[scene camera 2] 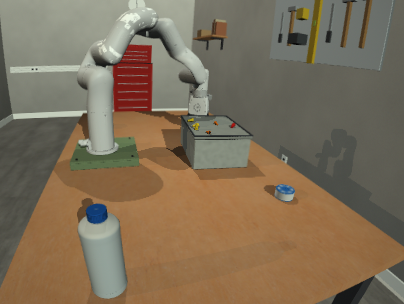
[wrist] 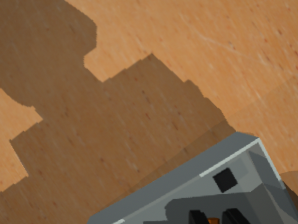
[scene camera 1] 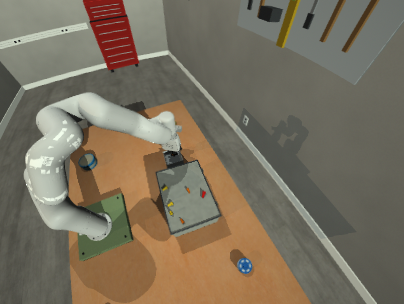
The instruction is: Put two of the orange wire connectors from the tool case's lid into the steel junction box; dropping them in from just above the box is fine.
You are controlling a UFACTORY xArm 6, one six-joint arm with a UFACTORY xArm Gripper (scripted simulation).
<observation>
In view: a grey tool case (scene camera 1: 191,207).
The grey tool case shows as well in scene camera 2 (scene camera 2: 217,150). The wrist view does not show the grey tool case: it is out of frame.
</observation>
